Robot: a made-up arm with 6 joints. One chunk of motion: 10 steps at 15 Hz.
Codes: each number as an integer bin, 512 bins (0 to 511) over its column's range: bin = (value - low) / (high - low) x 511, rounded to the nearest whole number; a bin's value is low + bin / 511 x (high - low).
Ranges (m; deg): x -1.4..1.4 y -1.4..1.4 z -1.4..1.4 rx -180..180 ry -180..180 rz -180..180
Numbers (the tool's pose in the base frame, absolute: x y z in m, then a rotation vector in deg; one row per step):
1: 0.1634 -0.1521 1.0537 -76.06 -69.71 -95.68
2: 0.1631 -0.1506 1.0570 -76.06 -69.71 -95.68
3: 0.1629 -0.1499 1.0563 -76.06 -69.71 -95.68
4: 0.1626 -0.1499 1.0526 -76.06 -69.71 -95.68
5: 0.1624 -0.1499 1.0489 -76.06 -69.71 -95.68
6: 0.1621 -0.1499 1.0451 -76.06 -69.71 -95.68
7: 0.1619 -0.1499 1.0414 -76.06 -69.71 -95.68
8: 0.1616 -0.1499 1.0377 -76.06 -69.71 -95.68
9: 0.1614 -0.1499 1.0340 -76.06 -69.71 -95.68
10: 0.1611 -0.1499 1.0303 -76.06 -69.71 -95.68
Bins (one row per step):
1: 285 228 448 148 157 120
2: 285 228 448 148 157 120
3: 285 228 448 148 157 120
4: 285 228 448 148 157 120
5: 285 228 447 148 157 120
6: 285 228 446 148 157 120
7: 285 228 446 148 157 120
8: 285 228 445 148 157 120
9: 285 228 444 148 157 120
10: 285 228 444 148 157 120

